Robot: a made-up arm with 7 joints. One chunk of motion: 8 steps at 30 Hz.
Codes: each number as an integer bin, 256 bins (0 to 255) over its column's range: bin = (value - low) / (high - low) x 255, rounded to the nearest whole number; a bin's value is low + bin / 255 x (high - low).
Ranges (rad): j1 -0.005..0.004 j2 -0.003..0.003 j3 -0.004..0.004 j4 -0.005..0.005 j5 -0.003..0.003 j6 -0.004..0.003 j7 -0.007..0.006
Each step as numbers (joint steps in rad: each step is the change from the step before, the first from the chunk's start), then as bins.
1 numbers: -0.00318 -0.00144 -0.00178 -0.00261 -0.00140 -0.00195 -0.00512
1 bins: 52 66 71 61 68 75 37
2 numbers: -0.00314 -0.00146 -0.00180 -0.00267 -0.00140 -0.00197 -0.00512
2 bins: 53 65 70 59 68 74 37
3 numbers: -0.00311 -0.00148 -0.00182 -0.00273 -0.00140 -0.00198 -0.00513
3 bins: 54 65 69 58 68 74 37
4 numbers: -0.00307 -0.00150 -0.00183 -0.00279 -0.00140 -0.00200 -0.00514
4 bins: 55 64 69 56 68 73 36
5 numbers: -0.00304 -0.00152 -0.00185 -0.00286 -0.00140 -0.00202 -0.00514
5 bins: 56 63 69 55 68 72 36
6 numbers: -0.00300 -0.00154 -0.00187 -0.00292 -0.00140 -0.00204 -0.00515
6 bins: 57 62 68 53 68 71 36
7 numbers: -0.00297 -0.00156 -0.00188 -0.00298 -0.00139 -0.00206 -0.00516
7 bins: 58 61 68 52 68 71 36
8 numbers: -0.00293 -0.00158 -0.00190 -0.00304 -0.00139 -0.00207 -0.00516
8 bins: 59 60 67 50 68 70 36
